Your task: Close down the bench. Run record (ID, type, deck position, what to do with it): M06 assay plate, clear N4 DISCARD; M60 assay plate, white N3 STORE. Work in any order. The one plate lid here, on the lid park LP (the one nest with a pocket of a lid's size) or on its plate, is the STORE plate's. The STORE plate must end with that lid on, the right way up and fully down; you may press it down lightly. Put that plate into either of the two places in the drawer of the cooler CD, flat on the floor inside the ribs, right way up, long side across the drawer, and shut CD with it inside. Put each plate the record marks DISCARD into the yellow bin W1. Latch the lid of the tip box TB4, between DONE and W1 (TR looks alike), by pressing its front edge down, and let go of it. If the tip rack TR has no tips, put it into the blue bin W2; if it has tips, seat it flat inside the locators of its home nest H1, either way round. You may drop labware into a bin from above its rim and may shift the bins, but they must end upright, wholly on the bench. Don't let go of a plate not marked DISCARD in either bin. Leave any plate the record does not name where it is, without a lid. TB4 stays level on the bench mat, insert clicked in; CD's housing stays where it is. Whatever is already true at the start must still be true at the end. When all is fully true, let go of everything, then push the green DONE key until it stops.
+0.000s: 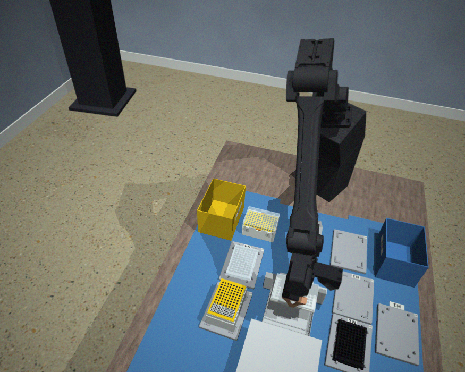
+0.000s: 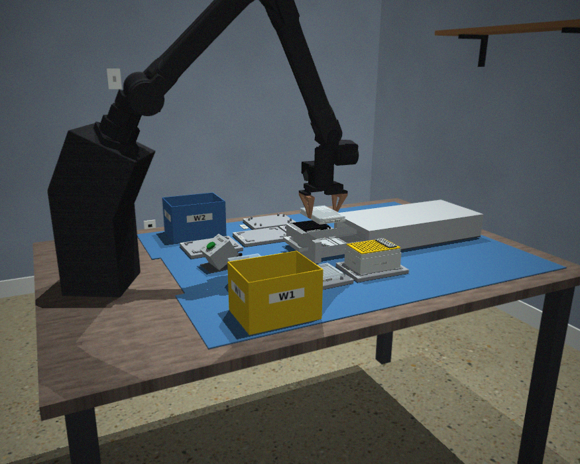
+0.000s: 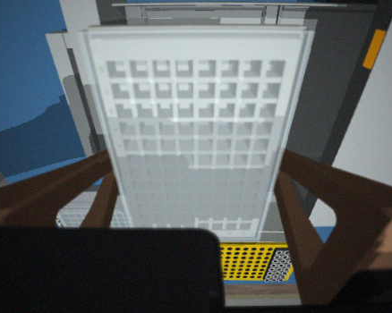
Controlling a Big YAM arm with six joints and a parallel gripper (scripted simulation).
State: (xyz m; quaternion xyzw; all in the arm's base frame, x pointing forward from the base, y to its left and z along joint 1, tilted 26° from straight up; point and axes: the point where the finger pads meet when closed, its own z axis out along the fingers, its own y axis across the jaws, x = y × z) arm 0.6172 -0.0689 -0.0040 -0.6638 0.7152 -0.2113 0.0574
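Right now the cooler drawer is 40 mm ahead of my hand and 90 mm below it. Round my hand: white assay plate (right at my hand); tip rack TR (30 mm ahead, 200 mm to the right, 60 mm below); clear plate lid (right at my hand).
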